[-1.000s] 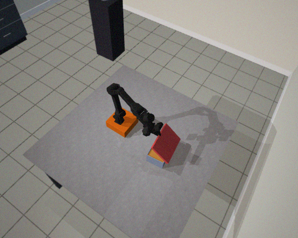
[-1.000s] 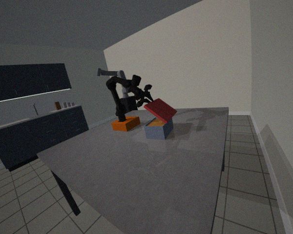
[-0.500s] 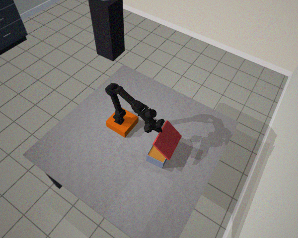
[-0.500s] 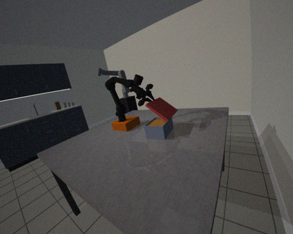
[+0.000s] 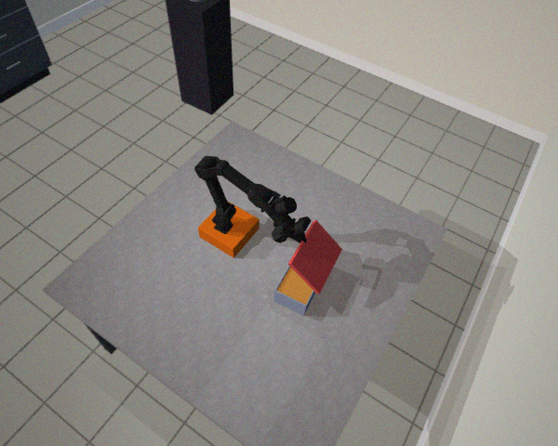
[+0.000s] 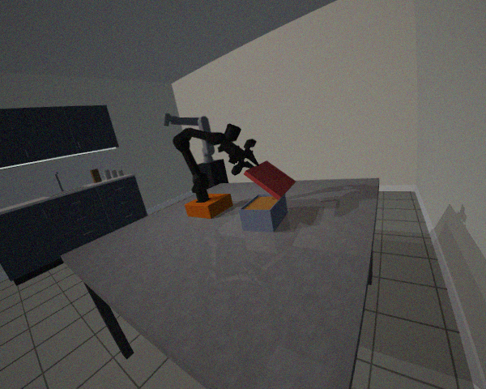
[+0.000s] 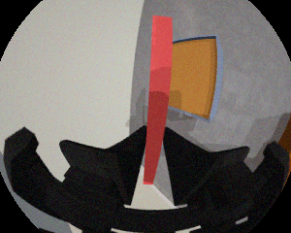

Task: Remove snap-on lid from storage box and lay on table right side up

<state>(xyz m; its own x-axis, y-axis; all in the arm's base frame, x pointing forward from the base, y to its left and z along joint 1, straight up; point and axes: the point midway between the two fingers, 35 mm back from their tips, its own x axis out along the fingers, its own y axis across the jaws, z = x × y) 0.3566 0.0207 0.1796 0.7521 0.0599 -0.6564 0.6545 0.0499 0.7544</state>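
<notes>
Now: the red lid 60 mm ahead of my gripper tip and 50 mm below it. The rest, counted from my gripper tip: storage box (180 mm below, 80 mm to the right, 40 mm ahead).
</notes>
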